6 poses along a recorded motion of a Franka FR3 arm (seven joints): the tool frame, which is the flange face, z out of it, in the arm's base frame.
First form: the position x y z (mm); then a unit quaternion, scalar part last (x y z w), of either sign.
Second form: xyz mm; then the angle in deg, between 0 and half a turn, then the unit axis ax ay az. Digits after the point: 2 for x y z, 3 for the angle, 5 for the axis.
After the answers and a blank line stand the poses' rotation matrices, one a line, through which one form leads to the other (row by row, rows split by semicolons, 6 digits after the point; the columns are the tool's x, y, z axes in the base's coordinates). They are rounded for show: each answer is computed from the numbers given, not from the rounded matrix.
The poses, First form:
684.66, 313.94, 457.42, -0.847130, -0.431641, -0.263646, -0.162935
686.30, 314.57, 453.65, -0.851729, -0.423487, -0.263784, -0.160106
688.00, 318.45, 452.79, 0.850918, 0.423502, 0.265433, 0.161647
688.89, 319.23, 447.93, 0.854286, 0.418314, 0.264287, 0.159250
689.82, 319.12, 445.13, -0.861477, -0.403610, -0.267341, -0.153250
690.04, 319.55, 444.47, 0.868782, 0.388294, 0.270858, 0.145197
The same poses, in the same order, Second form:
684.66, 313.94, 457.42, 161.245, 0.85860, 0.43749, 0.26722
686.30, 314.57, 453.65, 161.574, 0.86286, 0.42902, 0.26723
688.00, 318.45, 452.79, 161.395, 0.86226, 0.42915, 0.26897
688.89, 319.23, 447.93, 161.673, 0.86533, 0.42372, 0.26770
689.82, 319.12, 445.13, 162.369, 0.87177, 0.40843, 0.27054
690.04, 319.55, 444.47, 163.303, 0.87809, 0.39245, 0.27376

0.488354 0.645398 0.587344; 0.817226 -0.574277 -0.048453; 0.306026 0.503655 -0.807886
0.502153 0.636926 0.584951; 0.805860 -0.590049 -0.049316; 0.313740 0.496152 -0.809568
0.500383 0.634918 0.588639; 0.806544 -0.589033 -0.050274; 0.314808 0.499920 -0.806831
0.510331 0.630545 0.584787; 0.798896 -0.599305 -0.050980; 0.318321 0.493200 -0.809584
0.531256 0.613461 0.584322; 0.777341 -0.627227 -0.048240; 0.336910 0.479845 -0.810087
0.551728 0.596030 0.583391; 0.753341 -0.656291 -0.041944; 0.357875 0.462634 -0.811108

